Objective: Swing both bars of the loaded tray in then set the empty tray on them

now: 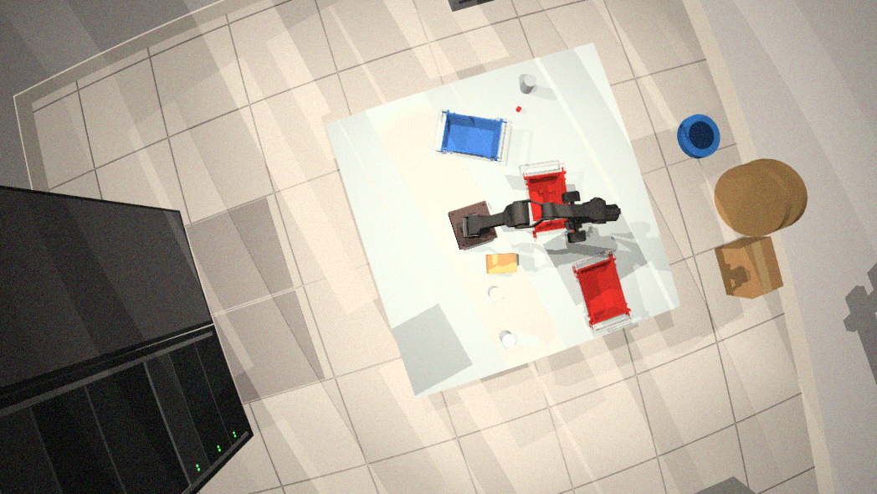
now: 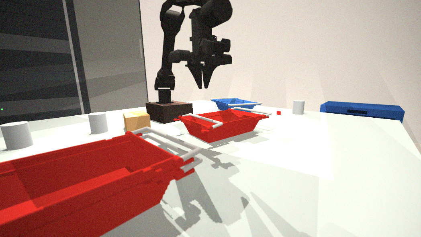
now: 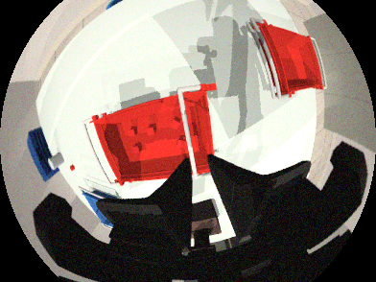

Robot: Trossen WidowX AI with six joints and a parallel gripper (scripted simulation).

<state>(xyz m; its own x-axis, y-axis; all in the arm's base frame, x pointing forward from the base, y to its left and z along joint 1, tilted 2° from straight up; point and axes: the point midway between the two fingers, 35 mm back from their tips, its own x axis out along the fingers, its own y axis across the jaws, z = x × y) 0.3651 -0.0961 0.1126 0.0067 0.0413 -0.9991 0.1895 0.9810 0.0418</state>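
Now: gripper tip 220 mm past the blue tray, 460 mm to the right of it and 110 mm above it. Also, from my gripper tip: tan block 280 mm behind, 100 mm to the right, 130 mm below; red cube 30 mm ahead, 520 mm to the left, 150 mm below.
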